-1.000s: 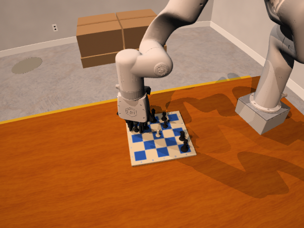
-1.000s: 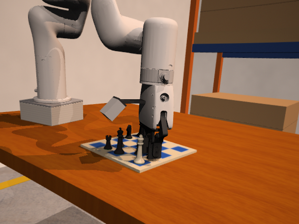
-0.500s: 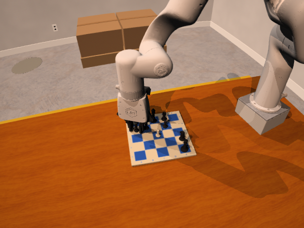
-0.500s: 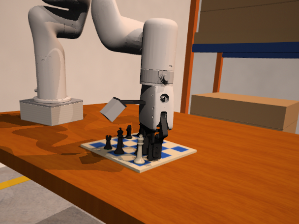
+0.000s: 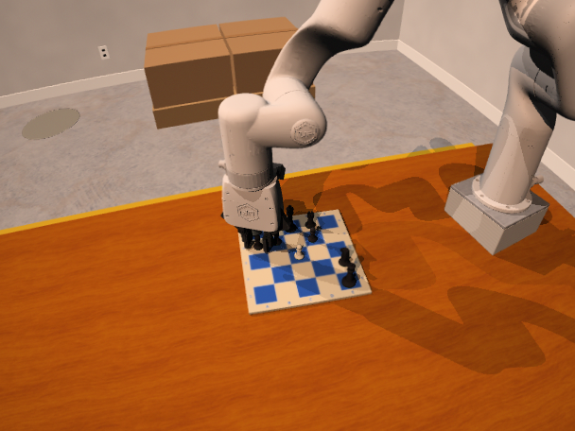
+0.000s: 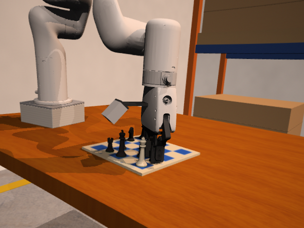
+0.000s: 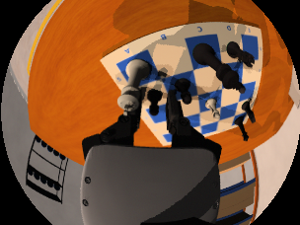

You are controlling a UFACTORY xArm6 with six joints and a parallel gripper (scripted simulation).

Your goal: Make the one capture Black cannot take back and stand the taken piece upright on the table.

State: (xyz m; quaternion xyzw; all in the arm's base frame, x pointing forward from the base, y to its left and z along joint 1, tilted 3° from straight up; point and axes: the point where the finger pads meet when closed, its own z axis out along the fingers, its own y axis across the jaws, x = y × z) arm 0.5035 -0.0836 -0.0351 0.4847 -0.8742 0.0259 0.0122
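Right now my hand is 40 mm to the left of the tall white piece and 10 mm below it. Also, from my hand: white pawn 70 mm behind, 50 mm to the left, 10 mm below; then blue-and-cream chessboard 70 mm behind, 50 mm to the left, 30 mm below; then black tall piece 70 mm behind, 30 mm to the right, 10 mm above.
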